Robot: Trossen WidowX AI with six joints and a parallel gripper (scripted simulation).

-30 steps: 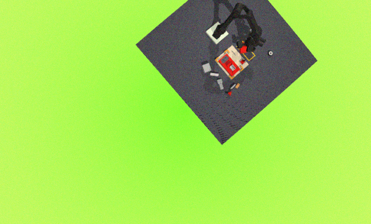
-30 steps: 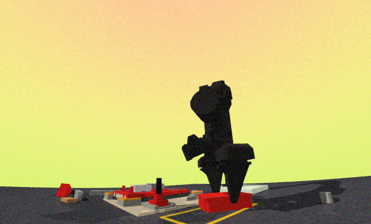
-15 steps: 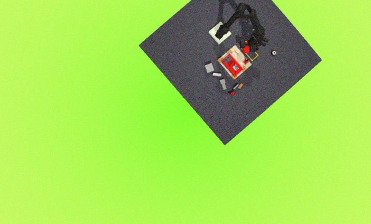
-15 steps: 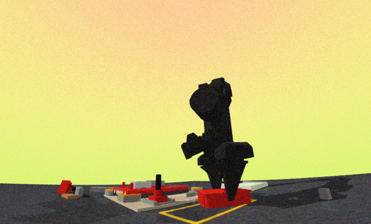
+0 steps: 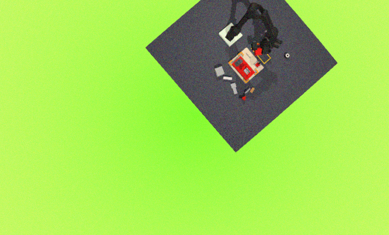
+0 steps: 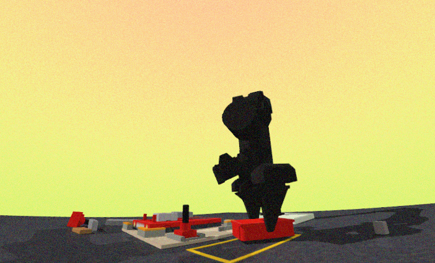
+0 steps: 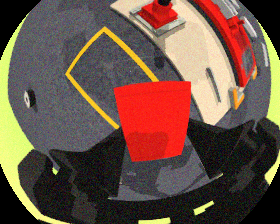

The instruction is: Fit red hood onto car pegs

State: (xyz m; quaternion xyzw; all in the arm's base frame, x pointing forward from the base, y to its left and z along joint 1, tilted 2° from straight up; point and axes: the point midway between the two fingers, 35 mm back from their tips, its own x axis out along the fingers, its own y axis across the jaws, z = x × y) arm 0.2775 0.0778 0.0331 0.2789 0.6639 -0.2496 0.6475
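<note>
Now: gripper tip 23 cm to the left of the grey engine block, 4 cm short of it and 1 cm below it. From my gripper tip the other things lie so: small grey piece 18 cm to the left, 5 cm behind, 1 cm below; beige jig 19 cm to the right, 1 cm ahead; red hood 1 cm above.
</note>
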